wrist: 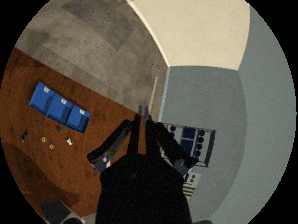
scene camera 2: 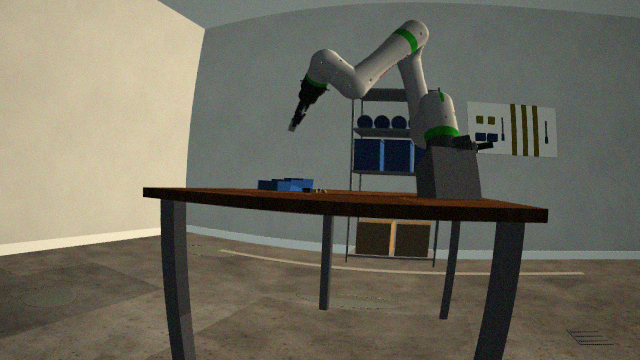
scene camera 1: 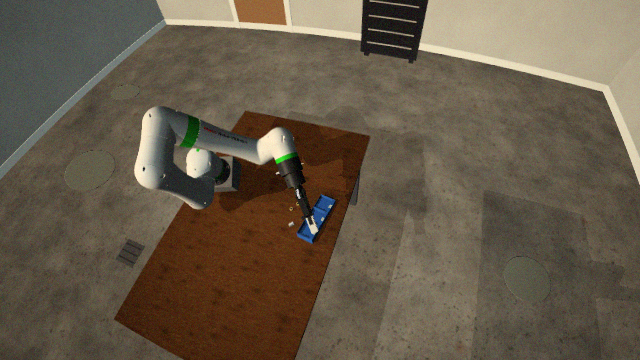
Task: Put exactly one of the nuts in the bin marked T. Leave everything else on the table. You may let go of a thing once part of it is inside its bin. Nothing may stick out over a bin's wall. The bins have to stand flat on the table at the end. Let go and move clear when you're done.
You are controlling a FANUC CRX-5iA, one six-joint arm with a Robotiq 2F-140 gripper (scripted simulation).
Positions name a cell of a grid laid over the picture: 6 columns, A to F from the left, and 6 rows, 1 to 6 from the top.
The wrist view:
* my gripper: C3
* joined blue bins: B3
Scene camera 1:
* joined blue bins: D4
